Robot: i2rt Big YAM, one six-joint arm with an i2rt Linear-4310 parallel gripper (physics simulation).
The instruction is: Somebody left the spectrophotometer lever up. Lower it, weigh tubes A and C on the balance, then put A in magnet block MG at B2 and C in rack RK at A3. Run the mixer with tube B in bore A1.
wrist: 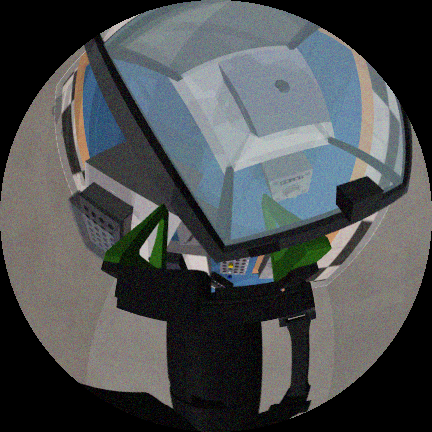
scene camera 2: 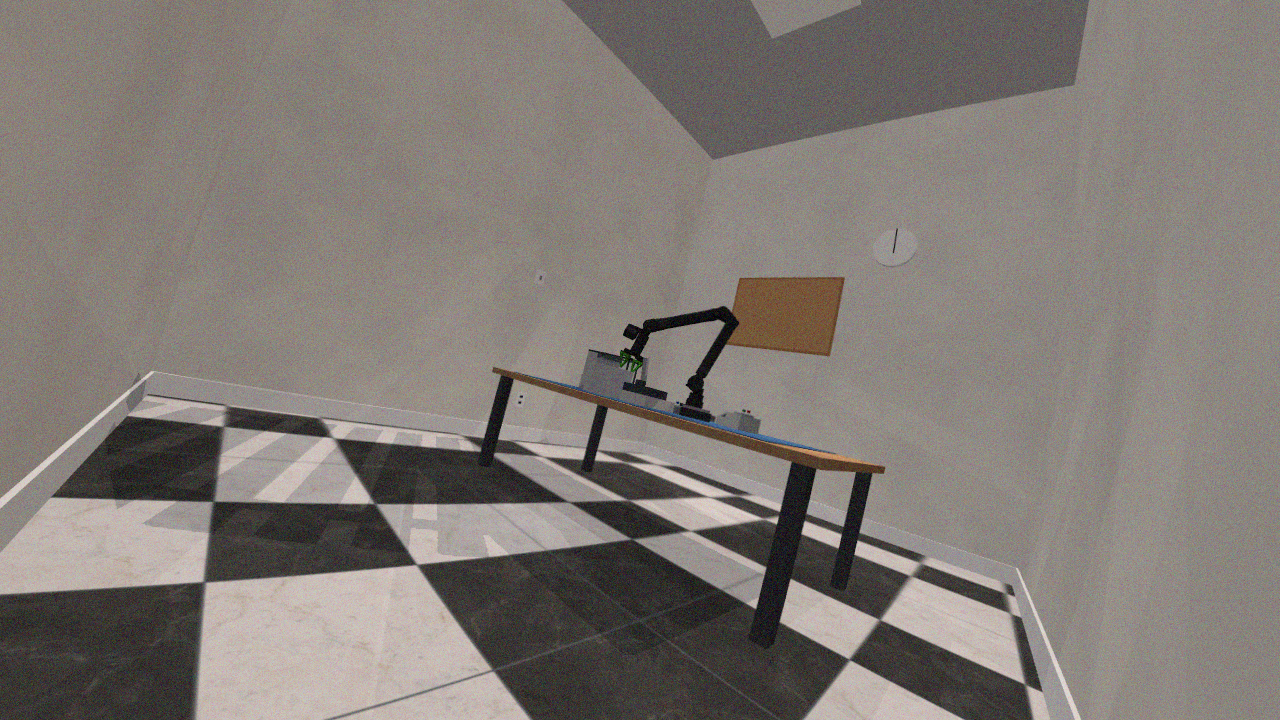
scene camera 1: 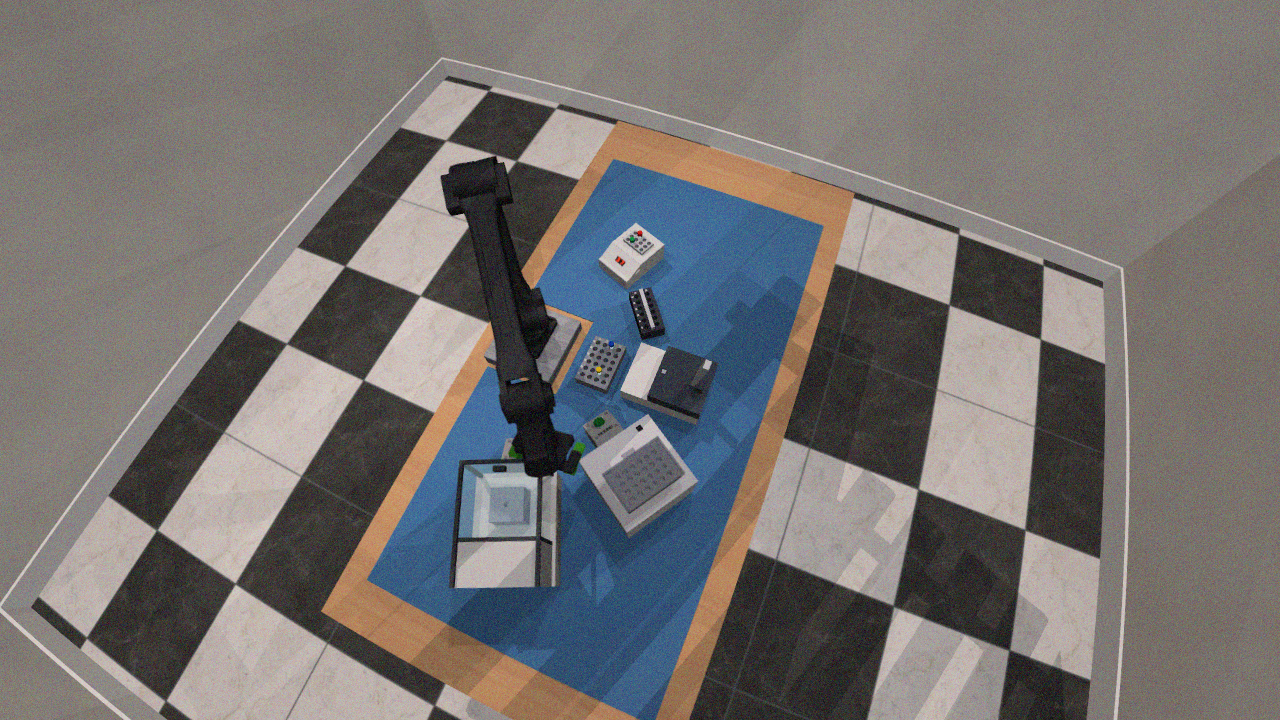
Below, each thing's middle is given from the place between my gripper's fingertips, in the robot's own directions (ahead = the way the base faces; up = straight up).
Now: hand 5 cm past the balance door (scene camera 1: 498,500), 11 cm to the left of it and 7 cm below it. The rest, counted from my hand: green-button box (scene camera 1: 602,428): 6 cm ahead, 13 cm to the left, 11 cm below; glass-box balance (scene camera 1: 533,561): 4 cm behind, 14 cm to the right, 4 cm below.
